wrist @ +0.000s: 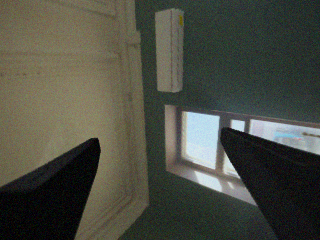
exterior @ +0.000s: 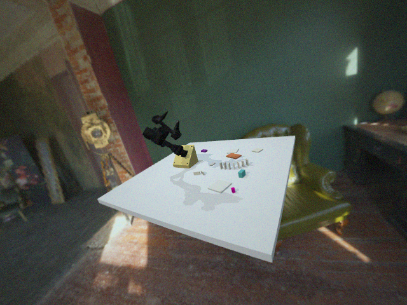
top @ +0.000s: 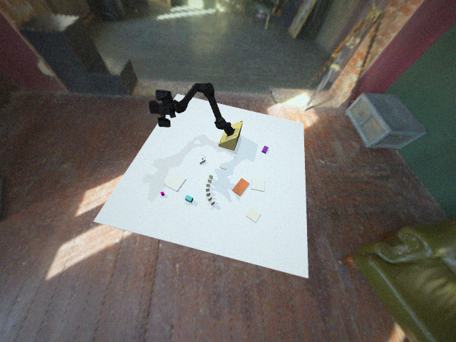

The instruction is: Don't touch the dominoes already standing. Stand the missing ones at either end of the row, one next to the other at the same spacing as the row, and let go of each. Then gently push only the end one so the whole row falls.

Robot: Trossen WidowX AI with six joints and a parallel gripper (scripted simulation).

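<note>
The orange tile is 20 mm ahead of my gripper tip, 530 mm to the left of it and 480 mm below it. From my gripper tip the other things lie so: magenta block: 260 mm ahead, 50 mm to the left, 470 mm below; then teal block: 230 mm ahead, 230 mm to the left, 460 mm below; then white tile: 150 mm ahead, 80 mm to the left, 480 mm below.
</note>
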